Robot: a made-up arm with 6 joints.
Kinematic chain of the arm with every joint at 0, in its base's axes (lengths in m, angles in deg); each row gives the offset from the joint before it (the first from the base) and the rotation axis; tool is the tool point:
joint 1: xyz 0 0 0.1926 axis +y
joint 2: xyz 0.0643 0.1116 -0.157 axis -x
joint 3: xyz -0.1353 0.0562 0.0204 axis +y
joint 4: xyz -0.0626 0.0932 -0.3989 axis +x
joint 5: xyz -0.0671 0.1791 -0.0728 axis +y
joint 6: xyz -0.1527 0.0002 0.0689 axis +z
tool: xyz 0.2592 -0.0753 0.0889
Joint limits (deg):
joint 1: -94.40..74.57
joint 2: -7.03..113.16
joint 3: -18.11..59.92
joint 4: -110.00..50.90
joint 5: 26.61..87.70
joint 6: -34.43..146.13
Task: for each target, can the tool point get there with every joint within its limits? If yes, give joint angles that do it. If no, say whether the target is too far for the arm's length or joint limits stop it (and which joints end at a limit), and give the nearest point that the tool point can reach.
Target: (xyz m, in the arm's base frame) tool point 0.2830 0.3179 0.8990
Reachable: no: joint limits stop it (at a limit: joint 1, joint 2, joint 5, joint 6) | nearest point 0.0619 0.3471 0.5333 | short by 0.428 m
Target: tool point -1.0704 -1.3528 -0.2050
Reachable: no: too far | nearest point -0.6383 -0.6549 -0.0445 | short by 0.836 m
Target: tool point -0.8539 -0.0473 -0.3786
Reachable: yes | joints 7.14 51.57 51.41 -87.50 57.46 105.11
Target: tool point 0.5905 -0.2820 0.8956
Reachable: no: joint limits stop it (at a limit: joint 1, joint 3) | nearest point 0.6485 -0.3007 0.4414 | short by 0.458 m
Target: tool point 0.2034 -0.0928 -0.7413
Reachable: yes | joints -14.72 28.55 -4.29 -90.22 48.80 79.25
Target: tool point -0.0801 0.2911 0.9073
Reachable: no: joint limits stop it (at a limit: joint 1, joint 2, joint 4, joint 5, joint 6) | nearest point -0.1002 0.3198 0.5832 | short by 0.326 m
